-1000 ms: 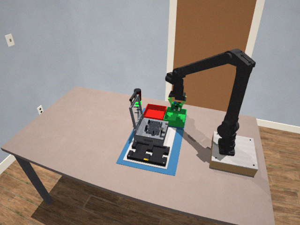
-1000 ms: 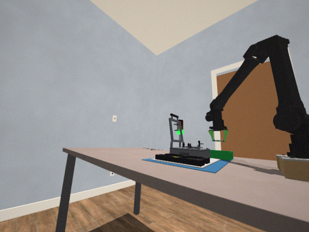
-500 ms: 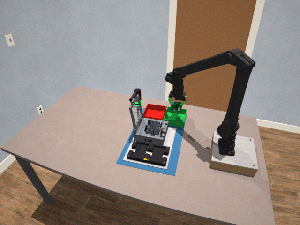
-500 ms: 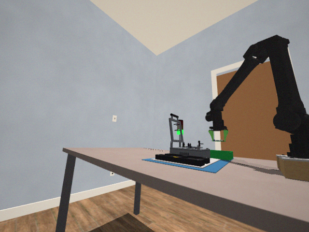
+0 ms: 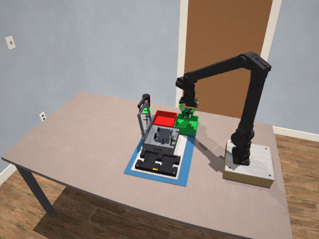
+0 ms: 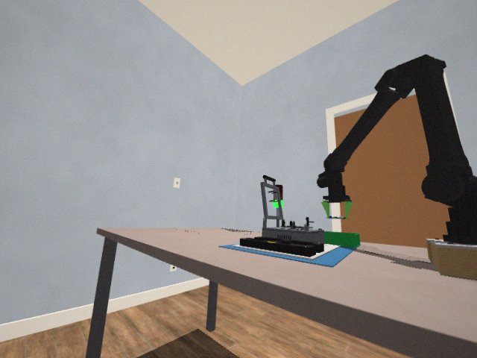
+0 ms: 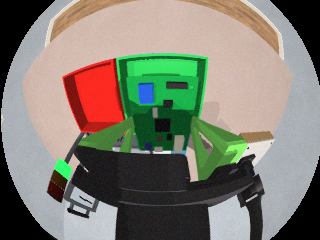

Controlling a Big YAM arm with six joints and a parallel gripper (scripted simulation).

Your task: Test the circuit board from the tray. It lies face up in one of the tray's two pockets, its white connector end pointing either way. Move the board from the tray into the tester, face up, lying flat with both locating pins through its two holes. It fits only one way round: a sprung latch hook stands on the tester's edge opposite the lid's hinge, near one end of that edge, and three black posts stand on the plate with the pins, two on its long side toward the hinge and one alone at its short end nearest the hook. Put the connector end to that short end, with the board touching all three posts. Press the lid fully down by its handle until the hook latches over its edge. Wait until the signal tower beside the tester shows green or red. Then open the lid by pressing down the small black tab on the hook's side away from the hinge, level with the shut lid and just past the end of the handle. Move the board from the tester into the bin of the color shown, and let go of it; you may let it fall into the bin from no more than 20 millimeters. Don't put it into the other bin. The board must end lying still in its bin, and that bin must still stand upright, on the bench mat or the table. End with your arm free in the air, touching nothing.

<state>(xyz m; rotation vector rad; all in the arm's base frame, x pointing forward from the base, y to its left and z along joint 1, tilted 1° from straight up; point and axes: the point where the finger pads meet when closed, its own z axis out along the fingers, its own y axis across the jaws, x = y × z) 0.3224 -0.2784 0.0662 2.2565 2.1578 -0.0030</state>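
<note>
Now: hand 100 mm above the green bin. From my hand the other things lie so: red bin: 150 mm ahead, 100 mm below, 10 mm to the right; then tester plate: 200 mm to the left, 120 mm ahead, 40 mm below; then green circuit board: right at my hand.
</note>
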